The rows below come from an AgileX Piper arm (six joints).
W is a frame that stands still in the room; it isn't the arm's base.
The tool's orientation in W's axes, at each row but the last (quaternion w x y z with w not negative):
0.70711 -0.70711 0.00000 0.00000
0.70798 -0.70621 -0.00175 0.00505
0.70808 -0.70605 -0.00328 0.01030
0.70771 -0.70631 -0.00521 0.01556
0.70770 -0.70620 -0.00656 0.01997
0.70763 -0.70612 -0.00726 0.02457
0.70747 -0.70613 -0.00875 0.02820
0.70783 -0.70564 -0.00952 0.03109
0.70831 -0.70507 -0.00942 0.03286
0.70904 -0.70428 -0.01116 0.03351
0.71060 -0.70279 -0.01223 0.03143
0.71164 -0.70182 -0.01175 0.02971
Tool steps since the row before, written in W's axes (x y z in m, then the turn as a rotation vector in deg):
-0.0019 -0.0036 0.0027 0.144 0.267 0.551
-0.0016 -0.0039 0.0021 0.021 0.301 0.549
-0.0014 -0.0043 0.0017 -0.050 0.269 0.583
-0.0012 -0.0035 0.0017 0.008 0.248 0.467
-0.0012 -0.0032 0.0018 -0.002 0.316 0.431
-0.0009 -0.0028 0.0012 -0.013 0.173 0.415
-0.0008 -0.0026 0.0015 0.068 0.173 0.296
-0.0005 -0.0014 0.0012 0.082 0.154 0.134
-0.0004 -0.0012 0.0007 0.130 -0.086 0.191
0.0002 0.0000 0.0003 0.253 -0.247 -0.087
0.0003 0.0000 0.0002 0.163 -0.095 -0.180
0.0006 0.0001 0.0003 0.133 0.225 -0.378
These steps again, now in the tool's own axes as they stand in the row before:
-0.0019 -0.0027 -0.0036 0.144 -0.551 0.267
-0.0016 -0.0021 -0.0039 0.021 -0.548 0.302
-0.0015 -0.0017 -0.0043 -0.051 -0.582 0.272
-0.0013 -0.0017 -0.0035 0.008 -0.467 0.249
-0.0014 -0.0018 -0.0031 0.002 -0.430 0.317
-0.0011 -0.0012 -0.0028 -0.015 -0.414 0.175
-0.0010 -0.0015 -0.0026 0.069 -0.298 0.170
-0.0006 -0.0012 -0.0014 0.087 -0.136 0.150
-0.0005 -0.0007 -0.0012 0.118 -0.196 -0.093
0.0002 -0.0003 0.0000 0.239 0.077 -0.263
0.0003 -0.0002 0.0000 0.162 0.174 -0.107
0.0006 -0.0003 0.0001 0.155 0.377 0.211

